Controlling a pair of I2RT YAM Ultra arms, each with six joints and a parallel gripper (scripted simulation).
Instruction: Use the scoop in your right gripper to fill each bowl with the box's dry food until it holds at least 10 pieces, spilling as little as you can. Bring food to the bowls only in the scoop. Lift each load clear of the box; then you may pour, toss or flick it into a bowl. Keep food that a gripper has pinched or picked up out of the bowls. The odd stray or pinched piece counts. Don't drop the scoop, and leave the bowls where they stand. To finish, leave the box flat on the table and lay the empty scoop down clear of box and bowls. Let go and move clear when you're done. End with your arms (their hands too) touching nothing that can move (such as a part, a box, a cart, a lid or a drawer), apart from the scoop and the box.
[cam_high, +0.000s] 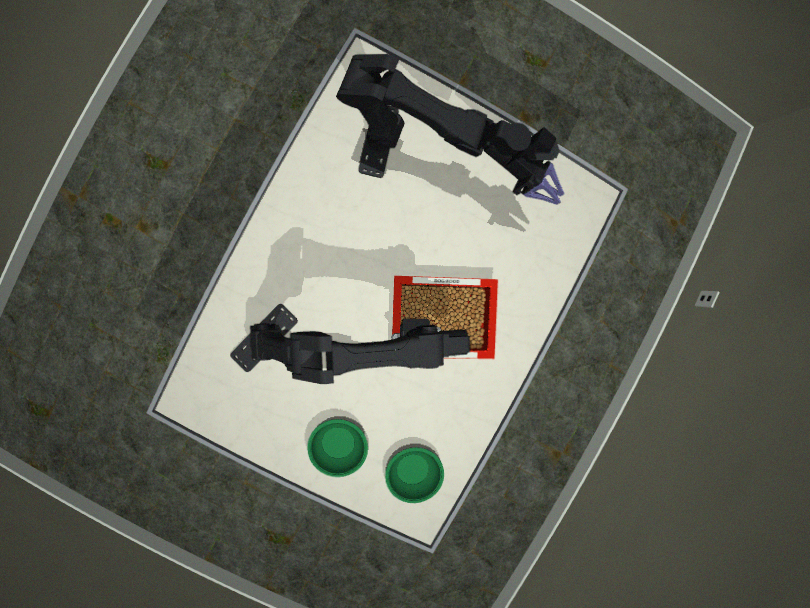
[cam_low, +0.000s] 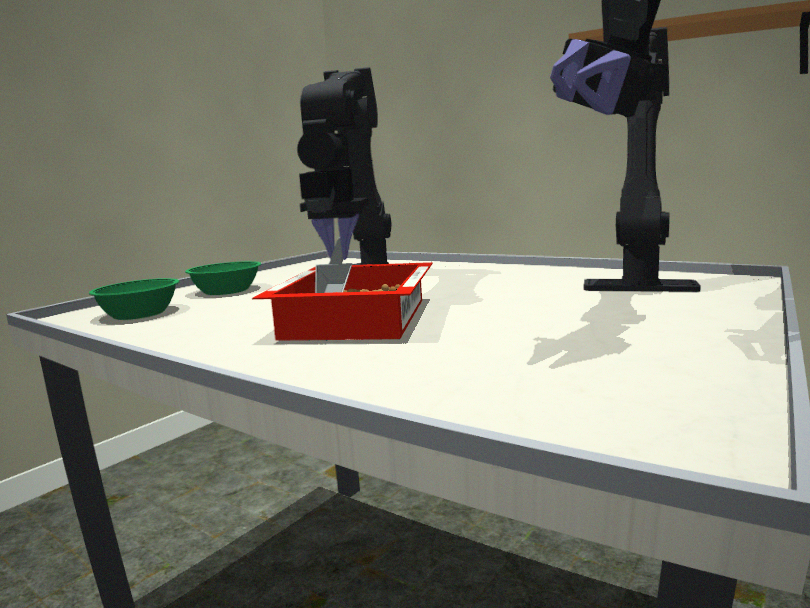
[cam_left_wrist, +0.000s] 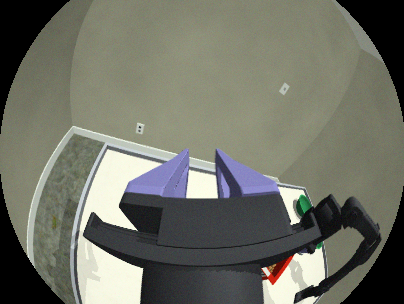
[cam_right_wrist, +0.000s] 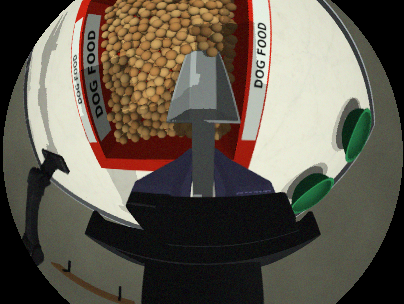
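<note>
The grey scoop is 3 cm below my right hand, 3 cm ahead of it and 2 cm to the left of it. The rest, counted from my right hand: box 9 cm to the left, 6 cm ahead, 4 cm below.
</note>
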